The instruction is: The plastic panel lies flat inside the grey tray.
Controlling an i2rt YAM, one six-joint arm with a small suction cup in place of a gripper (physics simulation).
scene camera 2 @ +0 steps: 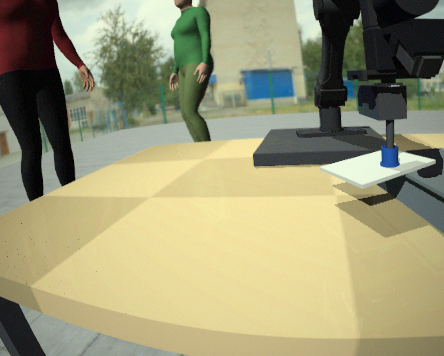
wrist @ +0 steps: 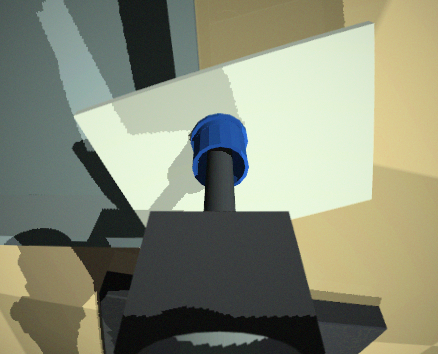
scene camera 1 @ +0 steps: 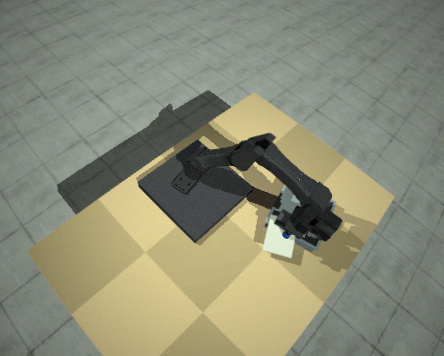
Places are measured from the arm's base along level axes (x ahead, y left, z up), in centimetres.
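Where they show: hand at its tool point: (scene camera 2: 389, 171) (wrist: 219, 129) (scene camera 1: 285, 235); arm's base at its link origin: (scene camera 2: 331, 133) (scene camera 1: 193, 173).
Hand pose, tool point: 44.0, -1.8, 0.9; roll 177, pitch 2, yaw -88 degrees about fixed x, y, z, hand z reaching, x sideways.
Each offset is from my tool point to the top centre of the thing, as dx, dy, dz. "*": to the spot under its first point. Level surfaces: height alone.
The white plastic panel @[-1.5, -1.4, +1.6] (scene camera 1: 276, 246) (scene camera 2: 357, 172) (wrist: 310, 130) hangs roughly level from my gripper, a blue suction cup (scene camera 1: 286, 235) (scene camera 2: 390, 156) (wrist: 220, 150) on a dark rod. The cup touches the panel's upper face, and the panel is raised off the table, with its shadow below. The grey tray @[* +7.3, +2.2, -2.1] (scene camera 2: 425, 201) (wrist: 30, 165) lies lower, at the right in the scene camera 2 view and at the left in the wrist view. In the wrist view the panel's left part overlaps the tray and its right part is over the table. The arm hides much of the tray in the scene camera 1 view.
The arm's dark square base plate (scene camera 1: 195, 215) (scene camera 2: 300, 152) lies on the checkered wooden table @[dz -4.4] (scene camera 1: 200, 280) (scene camera 2: 200, 270), beside the tray. The table's edge runs beyond the tray in the scene camera 1 view. Two standing people (scene camera 2: 192, 55) (scene camera 2: 27, 40) are behind the table.
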